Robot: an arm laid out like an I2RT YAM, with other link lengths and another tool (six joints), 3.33 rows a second.
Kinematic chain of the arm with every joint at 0, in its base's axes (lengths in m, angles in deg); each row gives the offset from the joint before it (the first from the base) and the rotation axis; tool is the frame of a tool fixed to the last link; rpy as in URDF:
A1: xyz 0 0 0.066 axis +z
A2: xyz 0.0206 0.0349 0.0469 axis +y
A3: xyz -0.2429 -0.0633 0 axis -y
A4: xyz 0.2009 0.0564 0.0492 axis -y
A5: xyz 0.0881 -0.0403 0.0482 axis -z
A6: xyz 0.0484 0 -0.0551 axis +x
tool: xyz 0.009 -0.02 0.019 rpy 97.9 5.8 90
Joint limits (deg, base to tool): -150..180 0..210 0..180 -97..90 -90..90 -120..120
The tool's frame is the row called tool.
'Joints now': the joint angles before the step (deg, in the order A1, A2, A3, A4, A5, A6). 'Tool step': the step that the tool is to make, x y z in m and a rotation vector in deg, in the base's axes. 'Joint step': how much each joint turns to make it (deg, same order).
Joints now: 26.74 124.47 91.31 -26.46 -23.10 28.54
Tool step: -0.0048 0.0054 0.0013 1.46 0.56 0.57
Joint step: 0.77 -0.75 -1.02 0.87 -1.24 1.05
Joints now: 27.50 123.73 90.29 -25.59 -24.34 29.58
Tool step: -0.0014 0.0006 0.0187 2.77 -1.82 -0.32
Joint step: 0.00 -2.97 -0.78 1.24 -1.19 1.26
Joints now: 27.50 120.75 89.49 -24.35 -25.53 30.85
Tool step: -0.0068 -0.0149 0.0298 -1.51 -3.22 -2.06
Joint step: -0.96 -5.64 -1.19 -2.59 2.93 -0.79
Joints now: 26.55 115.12 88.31 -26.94 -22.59 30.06
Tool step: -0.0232 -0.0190 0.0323 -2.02 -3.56 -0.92
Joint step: -0.54 -9.07 -4.72 -2.73 2.94 -1.86
